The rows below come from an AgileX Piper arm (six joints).
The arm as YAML. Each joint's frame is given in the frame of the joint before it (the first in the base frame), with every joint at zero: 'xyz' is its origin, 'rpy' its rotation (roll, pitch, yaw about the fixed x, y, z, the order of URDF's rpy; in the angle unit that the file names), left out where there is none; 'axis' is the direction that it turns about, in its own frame. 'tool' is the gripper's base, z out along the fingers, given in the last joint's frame.
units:
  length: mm
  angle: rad
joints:
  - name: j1
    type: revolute
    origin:
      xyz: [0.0, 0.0, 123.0]
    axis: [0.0, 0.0, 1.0]
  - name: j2
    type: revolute
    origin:
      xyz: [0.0, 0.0, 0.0]
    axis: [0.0, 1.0, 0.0]
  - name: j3
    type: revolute
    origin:
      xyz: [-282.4, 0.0, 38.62]
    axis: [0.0, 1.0, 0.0]
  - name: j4
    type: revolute
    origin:
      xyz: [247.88, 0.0, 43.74]
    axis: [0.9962, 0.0, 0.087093]
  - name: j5
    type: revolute
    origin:
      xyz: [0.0, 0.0, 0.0]
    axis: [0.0, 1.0, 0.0]
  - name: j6
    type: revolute
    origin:
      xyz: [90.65, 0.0, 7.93]
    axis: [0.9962, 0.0, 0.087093]
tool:
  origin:
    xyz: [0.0, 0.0, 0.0]
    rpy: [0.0, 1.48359, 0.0]
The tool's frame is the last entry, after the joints.
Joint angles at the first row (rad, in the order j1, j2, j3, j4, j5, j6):
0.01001, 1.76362, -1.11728, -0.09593, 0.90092, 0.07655
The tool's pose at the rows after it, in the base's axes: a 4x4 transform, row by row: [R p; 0 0 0 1], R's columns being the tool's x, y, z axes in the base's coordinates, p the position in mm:
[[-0.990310 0.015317 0.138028 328.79], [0.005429 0.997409 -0.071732 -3.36], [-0.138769 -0.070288 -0.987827 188.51], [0 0 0 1]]
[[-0.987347 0.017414 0.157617 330.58], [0.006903 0.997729 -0.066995 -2.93], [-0.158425 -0.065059 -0.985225 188.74], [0 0 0 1]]
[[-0.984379 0.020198 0.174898 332.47], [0.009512 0.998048 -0.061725 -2.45], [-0.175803 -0.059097 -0.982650 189.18], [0 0 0 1]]
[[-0.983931 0.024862 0.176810 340.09], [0.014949 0.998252 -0.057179 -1.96], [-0.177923 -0.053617 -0.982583 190.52], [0 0 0 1]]
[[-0.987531 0.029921 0.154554 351.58], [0.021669 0.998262 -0.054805 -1.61], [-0.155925 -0.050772 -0.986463 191.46], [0 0 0 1]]
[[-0.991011 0.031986 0.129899 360.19], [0.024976 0.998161 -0.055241 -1.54], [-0.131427 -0.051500 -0.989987 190.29], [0 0 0 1]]
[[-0.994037 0.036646 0.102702 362.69], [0.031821 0.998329 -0.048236 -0.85], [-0.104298 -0.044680 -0.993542 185.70], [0 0 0 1]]
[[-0.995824 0.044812 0.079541 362.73], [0.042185 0.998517 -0.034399 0.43], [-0.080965 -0.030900 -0.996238 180.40], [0 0 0 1]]
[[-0.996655 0.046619 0.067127 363.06], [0.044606 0.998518 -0.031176 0.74], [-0.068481 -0.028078 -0.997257 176.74], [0 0 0 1]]
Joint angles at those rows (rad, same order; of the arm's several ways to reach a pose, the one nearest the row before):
0.01001, 1.76360, -1.11727, -0.09533, 0.87581, 0.07655
0.01001, 1.76363, -1.11729, -0.09094, 0.85575, 0.07654
0.01000, 1.76431, -1.11916, -0.08541, 0.83915, 0.07653
0.01001, 1.78575, -1.15558, -0.07841, 0.85189, 0.07654
0.01000, 1.82675, -1.22092, -0.07208, 0.89858, 0.07654
0.01001, 1.86269, -1.27094, -0.07020, 0.93752, 0.07654
0.01002, 1.88474, -1.28605, -0.06027, 0.95765, 0.07655
0.01001, 1.89900, -1.28605, -0.04279, 0.96615, 0.07655
0.01002, 1.90900, -1.28602, -0.03866, 0.96848, 0.07655

